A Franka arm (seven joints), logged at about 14 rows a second.
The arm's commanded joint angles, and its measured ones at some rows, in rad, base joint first. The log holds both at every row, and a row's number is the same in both.
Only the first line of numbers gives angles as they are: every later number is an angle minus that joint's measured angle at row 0.
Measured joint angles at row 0:
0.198, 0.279, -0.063, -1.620, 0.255, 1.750, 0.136
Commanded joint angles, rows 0 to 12:
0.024, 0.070, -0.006, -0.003, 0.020, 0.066, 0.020
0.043, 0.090, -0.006, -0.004, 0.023, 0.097, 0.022
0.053, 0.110, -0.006, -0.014, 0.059, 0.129, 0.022
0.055, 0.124, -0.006, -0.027, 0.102, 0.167, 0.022
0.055, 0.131, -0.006, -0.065, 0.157, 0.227, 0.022
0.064, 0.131, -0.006, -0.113, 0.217, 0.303, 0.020
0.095, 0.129, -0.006, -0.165, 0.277, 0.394, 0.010
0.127, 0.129, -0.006, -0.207, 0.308, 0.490, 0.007
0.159, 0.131, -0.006, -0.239, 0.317, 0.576, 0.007
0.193, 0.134, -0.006, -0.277, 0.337, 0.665, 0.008
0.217, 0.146, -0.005, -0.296, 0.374, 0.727, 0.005
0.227, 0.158, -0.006, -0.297, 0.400, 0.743, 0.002
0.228, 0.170, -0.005, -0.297, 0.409, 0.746, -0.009
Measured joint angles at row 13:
0.216, 0.166, 0.003, -0.275, 0.368, 0.709, 0.011
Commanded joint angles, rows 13 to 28:
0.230, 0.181, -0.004, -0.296, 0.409, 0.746, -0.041
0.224, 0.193, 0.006, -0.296, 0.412, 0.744, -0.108
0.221, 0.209, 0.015, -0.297, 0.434, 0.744, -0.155
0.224, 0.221, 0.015, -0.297, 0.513, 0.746, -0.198
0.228, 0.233, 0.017, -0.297, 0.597, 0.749, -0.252
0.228, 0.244, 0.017, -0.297, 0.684, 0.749, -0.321
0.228, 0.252, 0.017, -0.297, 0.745, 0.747, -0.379
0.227, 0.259, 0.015, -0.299, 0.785, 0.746, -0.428
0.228, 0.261, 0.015, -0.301, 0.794, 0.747, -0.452
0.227, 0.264, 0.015, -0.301, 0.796, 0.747, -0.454
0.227, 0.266, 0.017, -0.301, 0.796, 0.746, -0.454
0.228, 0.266, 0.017, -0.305, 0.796, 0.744, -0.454
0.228, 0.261, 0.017, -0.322, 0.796, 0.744, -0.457
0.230, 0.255, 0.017, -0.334, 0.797, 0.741, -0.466
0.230, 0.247, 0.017, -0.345, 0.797, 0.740, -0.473
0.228, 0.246, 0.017, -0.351, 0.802, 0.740, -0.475
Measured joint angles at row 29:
0.231, 0.274, 0.010, -0.309, 0.766, 0.732, -0.430
